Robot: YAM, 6 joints.
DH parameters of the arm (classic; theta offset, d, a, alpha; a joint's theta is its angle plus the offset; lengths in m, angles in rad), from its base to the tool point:
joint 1: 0 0.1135 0.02 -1.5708
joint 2: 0 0 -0.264 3.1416
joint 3: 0.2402 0 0.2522 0
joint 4: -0.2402 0 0.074 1.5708
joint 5: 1.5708 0 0 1.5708
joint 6: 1.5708 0.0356 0 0
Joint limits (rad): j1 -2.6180..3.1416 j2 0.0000..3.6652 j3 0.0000..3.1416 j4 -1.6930..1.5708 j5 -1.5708..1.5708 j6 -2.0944..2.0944
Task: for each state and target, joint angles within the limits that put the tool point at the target. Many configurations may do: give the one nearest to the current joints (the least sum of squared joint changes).
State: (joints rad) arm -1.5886 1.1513 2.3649 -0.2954 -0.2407 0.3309
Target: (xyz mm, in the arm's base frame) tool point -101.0 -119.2 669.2
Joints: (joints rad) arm -2.2918 1.3746 2.2991 -0.2880 -0.0793 0.3309
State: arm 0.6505 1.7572 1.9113 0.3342 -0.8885 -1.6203
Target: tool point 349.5 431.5 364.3
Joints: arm 0.8480 2.3658 2.2782 0.3649 -0.7138 -1.6203
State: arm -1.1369 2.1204 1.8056 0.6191 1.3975 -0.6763
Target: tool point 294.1 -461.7 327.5
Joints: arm -0.9427 2.3928 2.1669 0.5887 1.2132 -0.6763
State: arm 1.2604 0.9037 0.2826 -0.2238 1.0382 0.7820
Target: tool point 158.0 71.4 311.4
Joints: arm 0.6085 0.7813 0.6699 -0.1171 1.1009 0.7820
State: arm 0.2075 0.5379 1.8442 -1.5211 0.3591 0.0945
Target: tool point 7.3 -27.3 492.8
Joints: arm 0.1338 0.7848 1.7700 -1.4682 0.9065 0.0945
